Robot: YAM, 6 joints.
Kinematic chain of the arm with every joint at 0, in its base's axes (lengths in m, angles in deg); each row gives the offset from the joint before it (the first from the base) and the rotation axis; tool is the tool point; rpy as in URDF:
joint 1: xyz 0 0 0.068 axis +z
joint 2: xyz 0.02 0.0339 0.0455 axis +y
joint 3: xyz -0.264 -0.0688 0 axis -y
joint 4: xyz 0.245 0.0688 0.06 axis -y
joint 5: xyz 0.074 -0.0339 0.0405 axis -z
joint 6: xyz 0.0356 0 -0.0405 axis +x
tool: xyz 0 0 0 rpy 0 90 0
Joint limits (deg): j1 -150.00..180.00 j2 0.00..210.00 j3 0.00..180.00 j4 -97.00..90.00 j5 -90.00..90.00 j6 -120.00..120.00
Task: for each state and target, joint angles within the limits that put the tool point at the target. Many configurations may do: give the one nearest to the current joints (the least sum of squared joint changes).
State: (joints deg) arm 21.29 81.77 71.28 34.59 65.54 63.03
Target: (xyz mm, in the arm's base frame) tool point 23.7 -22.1 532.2
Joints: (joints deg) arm 26.05 35.04 66.66 39.14 58.22 63.03
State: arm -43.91 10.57 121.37 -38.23 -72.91 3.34
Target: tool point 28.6 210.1 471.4
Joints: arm -88.42 12.86 97.88 -48.23 -74.89 3.34
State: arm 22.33 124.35 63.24 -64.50 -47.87 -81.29
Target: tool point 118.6 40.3 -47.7
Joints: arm 8.09 156.06 43.40 -56.42 -40.69 -81.29
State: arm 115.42 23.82 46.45 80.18 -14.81 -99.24
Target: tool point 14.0 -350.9 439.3
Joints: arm 93.81 6.49 84.93 77.64 -15.27 -99.24
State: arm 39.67 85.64 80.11 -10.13 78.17 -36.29
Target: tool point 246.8 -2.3 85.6
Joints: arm 7.54 104.70 37.97 -19.46 76.89 -36.29
